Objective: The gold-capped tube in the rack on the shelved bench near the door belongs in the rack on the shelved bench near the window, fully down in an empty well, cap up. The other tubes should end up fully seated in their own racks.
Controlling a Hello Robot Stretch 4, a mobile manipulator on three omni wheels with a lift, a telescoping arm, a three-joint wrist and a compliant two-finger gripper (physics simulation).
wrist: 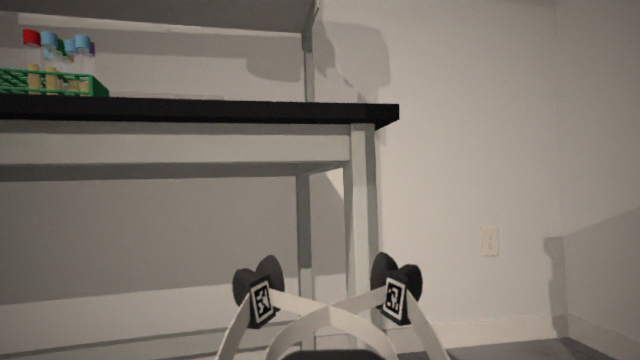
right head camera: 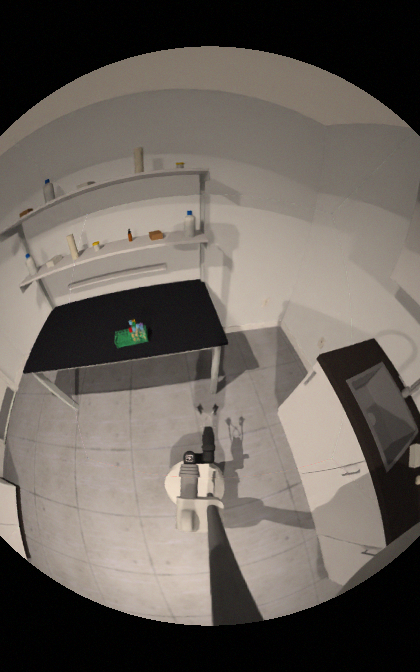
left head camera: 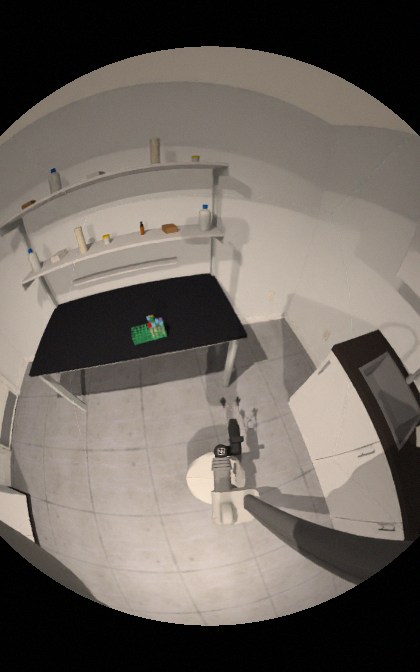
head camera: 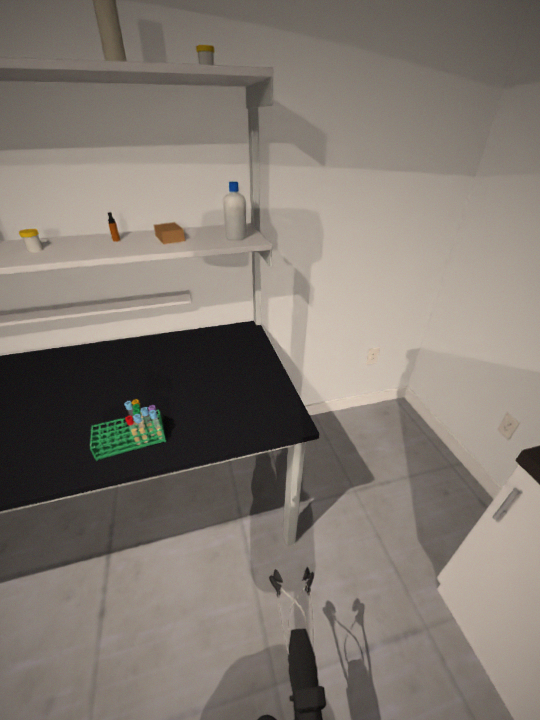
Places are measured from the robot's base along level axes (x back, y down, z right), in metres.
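Pixels of known places: gripper, between the fingertips: [wrist: 326, 275] [right head camera: 207, 403] [left head camera: 229, 396] [head camera: 290, 568].
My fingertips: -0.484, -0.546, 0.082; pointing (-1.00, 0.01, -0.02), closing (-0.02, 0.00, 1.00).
Note:
Behind a point stands the place of what it marks, as x, y, z.
A green rack [head camera: 110, 444] @(-0.755, -0.766, -0.426) [left head camera: 140, 336] @(-0.738, -0.790, -0.414) [right head camera: 127, 341] @(-0.766, -0.749, -0.403) [wrist: 99, 87] @(-0.816, -0.782, -0.287) stands on the black-topped shelved bench [head camera: 220, 383] @(-1.054, -0.734, -0.127) [left head camera: 100, 325] @(-0.892, -0.734, -0.770) [right head camera: 175, 315] @(-1.018, -0.735, -0.137) [wrist: 225, 111] @(-0.732, -0.718, -0.058). Several capped tubes stand upright in its right part. A gold-capped tube [head camera: 136, 401] @(-0.841, -0.853, -0.354) is at the back of the group in the head view, close to a light-blue and a green cap; its gold cap does not show in the wrist view. A red-capped tube [head camera: 130, 420] @(-0.766, -0.851, -0.351) [wrist: 31, 39] @(-0.765, -0.839, -0.351) is at the group's left. My gripper [head camera: 292, 576] @(-0.484, -0.546, 0.082) [left head camera: 230, 401] @(-0.484, -0.546, 0.082) [right head camera: 207, 408] @(-0.484, -0.546, 0.082) [wrist: 326, 275] @(-0.484, -0.546, 0.082) is open and empty, in front of the bench's right end, below the top's level.
Bottles, jars and a brown box [head camera: 169, 232] @(-1.264, -1.227, -0.271) stand on the shelves [head camera: 139, 252] @(-1.169, -1.191, -0.354) above the bench. A bench leg [head camera: 293, 494] @(-0.807, -0.377, 0.135) [wrist: 359, 200] @(-0.807, -0.585, 0.134) stands ahead of the gripper. A white cabinet [head camera: 499, 587] @(-0.440, -0.428, 0.700) [left head camera: 325, 410] @(-0.316, -0.505, 0.725) with a sink [left head camera: 392, 400] @(-0.182, -0.724, 1.199) [right head camera: 382, 415] @(-0.194, -0.692, 1.196) is to the right.

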